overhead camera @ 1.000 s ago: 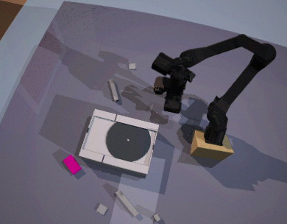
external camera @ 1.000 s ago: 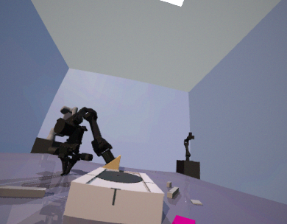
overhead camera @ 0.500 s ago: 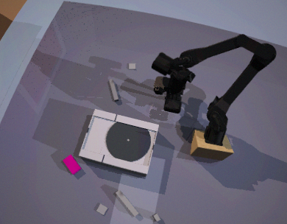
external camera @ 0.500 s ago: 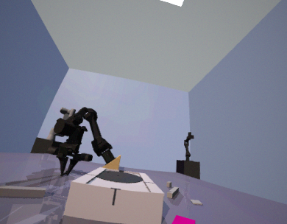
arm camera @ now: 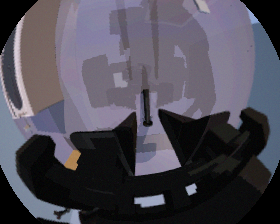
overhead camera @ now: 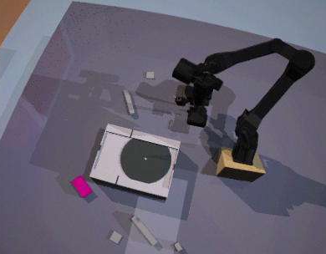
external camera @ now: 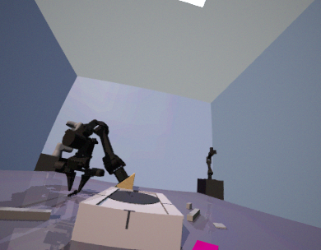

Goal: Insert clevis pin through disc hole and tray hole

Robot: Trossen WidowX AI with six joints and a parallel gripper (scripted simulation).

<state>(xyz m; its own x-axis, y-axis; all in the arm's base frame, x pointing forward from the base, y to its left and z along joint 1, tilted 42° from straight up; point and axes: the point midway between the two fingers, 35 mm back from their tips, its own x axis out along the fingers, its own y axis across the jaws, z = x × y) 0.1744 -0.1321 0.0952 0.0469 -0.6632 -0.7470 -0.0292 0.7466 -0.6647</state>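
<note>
The clevis pin lies 1 cm below my gripper tip and 1 cm ahead of it. From my gripper tip the other things lie so: grey bar: 44 cm to the left, 8 cm ahead; rimmed tray: 24 cm to the left, 16 cm ahead, 3 cm above; dark aluminium disc: 23 cm to the left, 13 cm ahead, 4 cm above.
</note>
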